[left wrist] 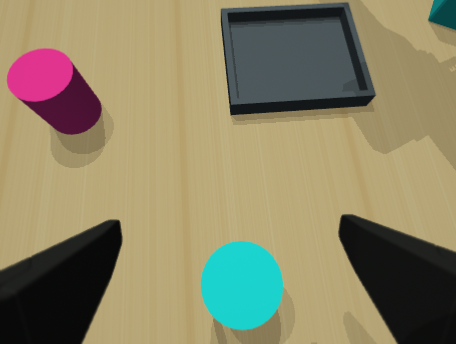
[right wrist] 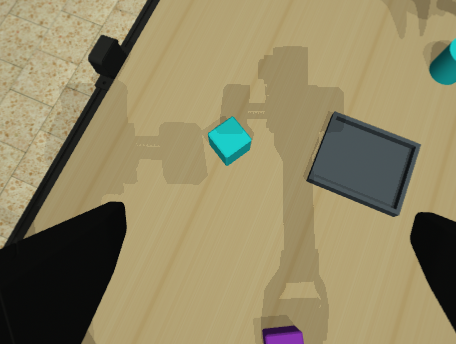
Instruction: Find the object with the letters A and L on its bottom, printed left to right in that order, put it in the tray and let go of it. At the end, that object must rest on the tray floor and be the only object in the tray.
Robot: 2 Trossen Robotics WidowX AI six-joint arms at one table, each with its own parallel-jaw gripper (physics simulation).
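Places are measured from the left arm's base along level axes (x ahead, y left, z up), in millimetres.
Pixels of known places: left gripper, fingertip midpoint: (left wrist: 232,227); right gripper, fingertip midpoint: (right wrist: 268,220).
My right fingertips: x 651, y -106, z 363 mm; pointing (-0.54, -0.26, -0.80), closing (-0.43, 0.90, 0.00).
Ahead of a thing's pixels: the offset from my right fingertips to its top centre. "*": to the spot under its first point. Level surfaces: height alone.
A cyan cylinder @(dx -406, dy +159, dz -336 mm) (left wrist: 242,285) (right wrist: 445,66) stands upright on the table. In the left wrist view it shows between the open fingers of my left gripper (left wrist: 231,227), which is above it and holds nothing. A magenta cylinder @(dx -257, dy +306, dz -337 mm) (left wrist: 54,90) stands at the upper left of that view. A cyan block @(dx -134, dy -85, dz -346 mm) (right wrist: 230,140) (left wrist: 446,15) lies left of the tray in the right wrist view. Part of a purple block @(* dx +61, dy +91, dz -346 mm) (right wrist: 283,337) shows at that view's bottom edge. The grey tray @(dx -200, dy +100, dz -373 mm) (left wrist: 300,106) (right wrist: 352,198) is empty. My right gripper (right wrist: 268,220) is open and empty, above the table. The bottoms of all objects are hidden, and no letters show.
A black rail (right wrist: 55,167) runs along the table's edge at the left of the right wrist view, with a dark bracket (right wrist: 106,55) on it. Tiled floor lies beyond. Shadows of the arms fall across the wooden table @(dz -391 mm) (left wrist: 150,190) (right wrist: 200,260).
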